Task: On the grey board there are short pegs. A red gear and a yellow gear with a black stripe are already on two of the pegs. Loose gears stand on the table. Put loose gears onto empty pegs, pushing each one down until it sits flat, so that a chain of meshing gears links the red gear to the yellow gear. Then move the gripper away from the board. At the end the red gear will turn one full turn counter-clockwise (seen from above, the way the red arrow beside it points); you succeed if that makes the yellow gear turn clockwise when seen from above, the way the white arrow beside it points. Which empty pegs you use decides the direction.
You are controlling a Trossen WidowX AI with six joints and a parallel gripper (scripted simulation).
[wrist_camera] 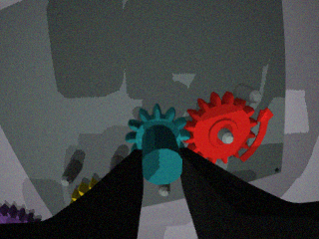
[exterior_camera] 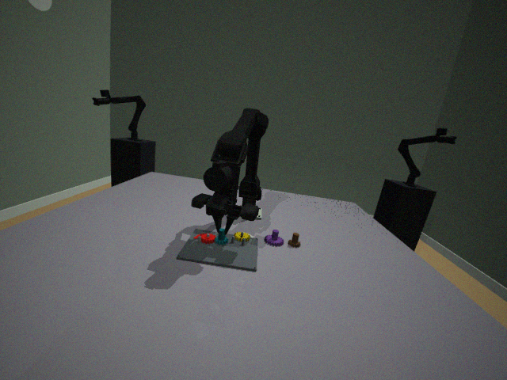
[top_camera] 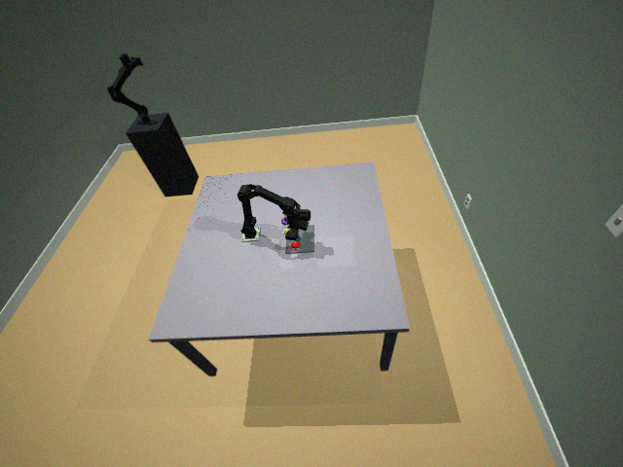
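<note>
Now: the teal gear 10 mm below my gripper tip. Round my gripper tip: yellow gear: 60 mm to the left, 50 mm behind, 30 mm below; white arrow: 80 mm to the left, 80 mm behind, 30 mm below; red gear: 40 mm to the right, 30 mm below, 10 mm behind.
</note>
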